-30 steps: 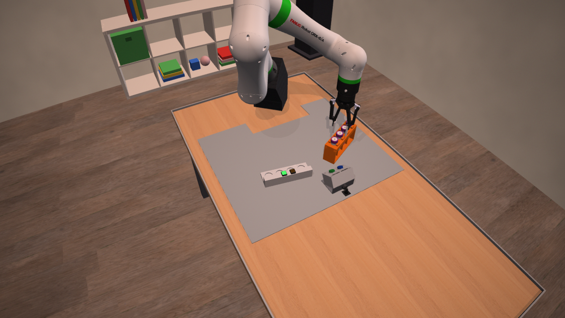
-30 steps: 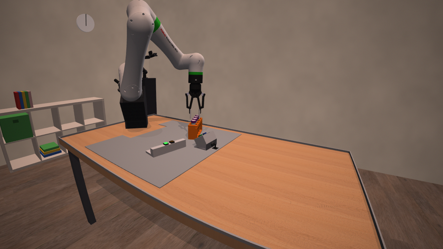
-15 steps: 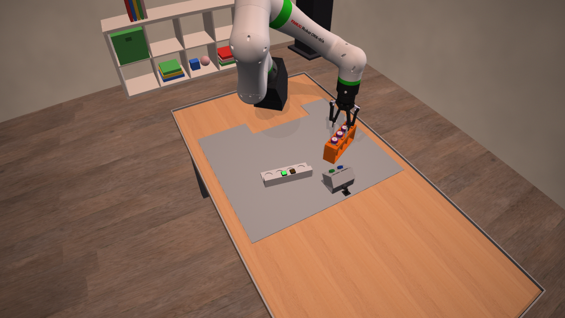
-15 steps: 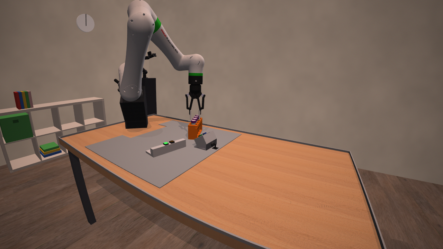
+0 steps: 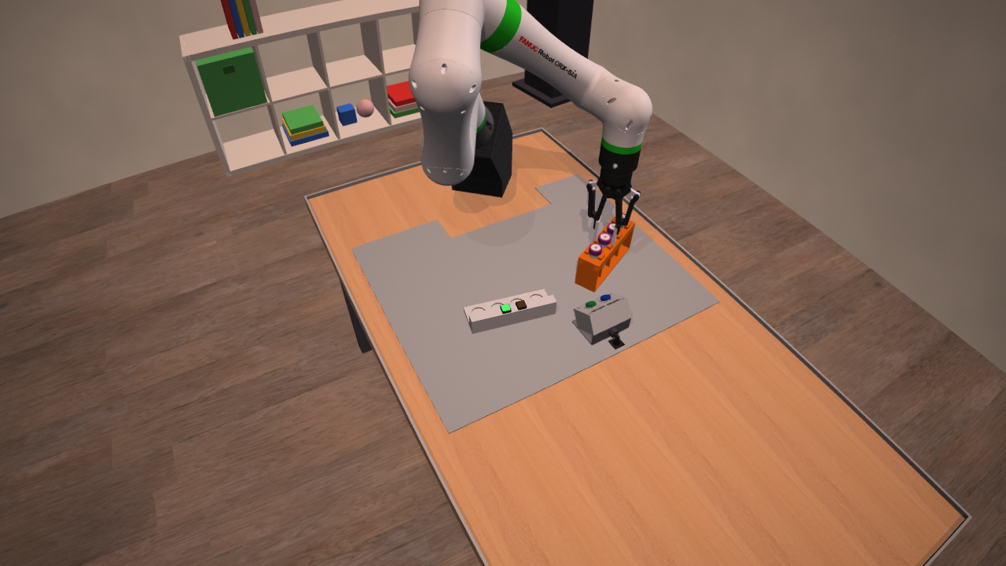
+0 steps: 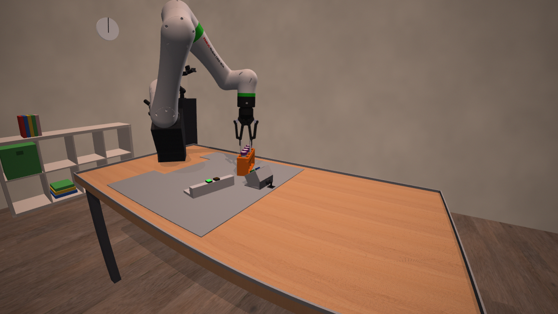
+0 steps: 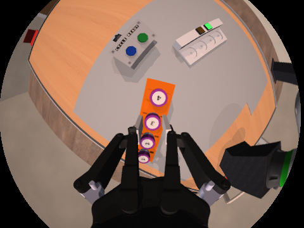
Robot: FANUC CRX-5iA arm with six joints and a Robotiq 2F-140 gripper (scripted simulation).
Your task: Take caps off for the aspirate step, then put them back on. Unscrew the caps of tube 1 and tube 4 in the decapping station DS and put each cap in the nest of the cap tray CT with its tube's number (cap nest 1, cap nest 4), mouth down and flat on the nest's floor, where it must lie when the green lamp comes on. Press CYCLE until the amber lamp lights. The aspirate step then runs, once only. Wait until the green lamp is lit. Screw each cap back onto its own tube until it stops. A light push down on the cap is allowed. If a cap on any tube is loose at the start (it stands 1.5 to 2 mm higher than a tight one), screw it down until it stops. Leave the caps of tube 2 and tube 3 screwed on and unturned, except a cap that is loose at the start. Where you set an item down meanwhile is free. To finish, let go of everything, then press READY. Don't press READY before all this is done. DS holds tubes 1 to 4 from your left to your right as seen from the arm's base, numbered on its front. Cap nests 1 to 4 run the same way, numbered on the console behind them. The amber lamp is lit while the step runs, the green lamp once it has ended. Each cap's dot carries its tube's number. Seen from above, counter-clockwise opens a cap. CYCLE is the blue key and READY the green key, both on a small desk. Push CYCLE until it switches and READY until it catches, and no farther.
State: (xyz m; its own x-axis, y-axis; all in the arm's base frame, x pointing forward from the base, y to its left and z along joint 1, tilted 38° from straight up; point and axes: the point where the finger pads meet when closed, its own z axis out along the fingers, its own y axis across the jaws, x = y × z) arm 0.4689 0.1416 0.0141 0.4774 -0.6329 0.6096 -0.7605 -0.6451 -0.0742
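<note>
My gripper is now 12 cm short of the green key, 16 cm to the left of it and 7 cm above it. Round my hand: small grey desk 14 cm ahead, 14 cm to the right, 9 cm below; table edge 17 cm ahead, 25 cm to the left, 14 cm below; blue key 13 cm ahead, 11 cm to the right, 7 cm below.
</note>
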